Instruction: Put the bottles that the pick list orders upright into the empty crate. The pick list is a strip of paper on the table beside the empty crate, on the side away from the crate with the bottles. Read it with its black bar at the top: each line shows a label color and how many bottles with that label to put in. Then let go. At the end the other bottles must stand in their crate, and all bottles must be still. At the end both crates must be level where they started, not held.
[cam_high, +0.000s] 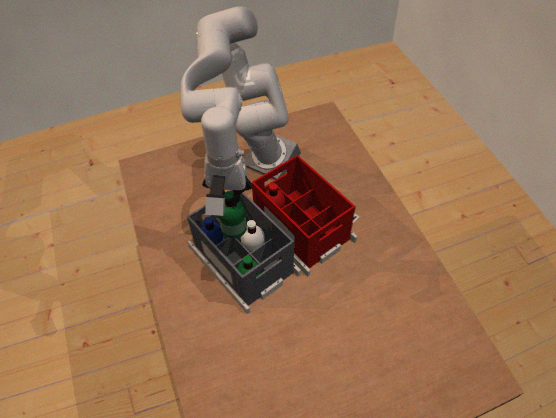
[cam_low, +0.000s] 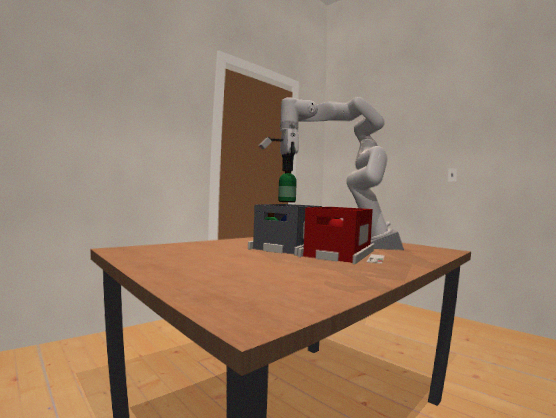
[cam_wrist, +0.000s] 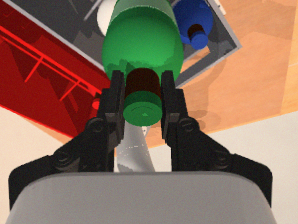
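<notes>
Now: the green bottle 70 mm below my hand. Also, from my hand: white bottle (250 mm below, 60 mm to the left, 20 mm behind); blue bottle (250 mm below, 80 mm behind, 60 mm to the right); grey crate (250 mm below, 20 mm to the left, 10 mm behind).
</notes>
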